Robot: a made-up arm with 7 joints.
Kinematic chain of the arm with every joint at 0, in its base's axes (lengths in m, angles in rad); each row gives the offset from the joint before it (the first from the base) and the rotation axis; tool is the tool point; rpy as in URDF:
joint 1: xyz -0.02 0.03 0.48 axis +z
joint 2: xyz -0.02 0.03 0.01 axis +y
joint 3: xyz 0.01 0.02 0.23 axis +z
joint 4: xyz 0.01 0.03 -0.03 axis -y
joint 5: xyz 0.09 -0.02 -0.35 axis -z
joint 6: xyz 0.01 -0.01 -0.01 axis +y
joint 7: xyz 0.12 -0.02 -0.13 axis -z
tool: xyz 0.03 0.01 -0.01 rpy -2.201 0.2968 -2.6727
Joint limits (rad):
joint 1: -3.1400..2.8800
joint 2: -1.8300..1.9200
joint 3: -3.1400..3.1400
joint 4: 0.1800..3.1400
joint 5: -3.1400..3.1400
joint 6: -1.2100..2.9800
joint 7: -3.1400..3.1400
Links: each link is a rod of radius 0.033 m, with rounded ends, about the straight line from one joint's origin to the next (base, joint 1, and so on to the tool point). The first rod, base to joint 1, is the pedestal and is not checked.
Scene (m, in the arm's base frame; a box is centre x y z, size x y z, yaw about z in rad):
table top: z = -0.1
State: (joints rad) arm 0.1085 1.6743 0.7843 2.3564 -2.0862 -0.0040 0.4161
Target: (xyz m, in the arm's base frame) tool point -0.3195 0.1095 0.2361
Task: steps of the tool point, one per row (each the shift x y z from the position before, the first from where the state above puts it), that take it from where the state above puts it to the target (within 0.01 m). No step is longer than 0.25 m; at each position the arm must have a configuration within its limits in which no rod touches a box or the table.
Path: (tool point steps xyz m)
1: -0.2156 0.0659 -0.1004
2: -0.2236 -0.0297 -0.0615
3: -0.1883 -0.1086 -0.0129
4: -0.1227 -0.1533 0.0354
5: -0.0464 -0.1568 0.0742

